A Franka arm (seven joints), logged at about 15 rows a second.
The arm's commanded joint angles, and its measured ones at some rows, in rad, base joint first. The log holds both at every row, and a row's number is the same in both.
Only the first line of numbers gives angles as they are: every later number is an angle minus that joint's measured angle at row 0.
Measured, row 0:
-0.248, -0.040, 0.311, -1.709, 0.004, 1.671, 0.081
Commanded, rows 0 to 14:
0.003, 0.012, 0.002, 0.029, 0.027, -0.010, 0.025
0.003, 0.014, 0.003, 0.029, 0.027, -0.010, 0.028
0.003, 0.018, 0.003, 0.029, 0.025, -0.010, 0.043
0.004, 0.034, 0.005, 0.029, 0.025, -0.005, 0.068
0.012, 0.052, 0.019, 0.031, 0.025, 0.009, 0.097
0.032, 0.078, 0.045, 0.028, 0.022, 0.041, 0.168
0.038, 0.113, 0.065, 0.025, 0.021, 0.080, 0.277
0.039, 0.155, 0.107, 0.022, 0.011, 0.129, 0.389
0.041, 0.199, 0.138, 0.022, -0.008, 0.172, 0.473
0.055, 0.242, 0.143, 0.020, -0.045, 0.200, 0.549
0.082, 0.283, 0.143, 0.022, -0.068, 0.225, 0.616
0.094, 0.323, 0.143, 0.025, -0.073, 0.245, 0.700
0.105, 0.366, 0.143, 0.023, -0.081, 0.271, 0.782
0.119, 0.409, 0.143, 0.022, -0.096, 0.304, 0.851
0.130, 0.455, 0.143, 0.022, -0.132, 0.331, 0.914
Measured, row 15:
0.109, 0.367, 0.143, -0.006, -0.078, 0.293, 0.778
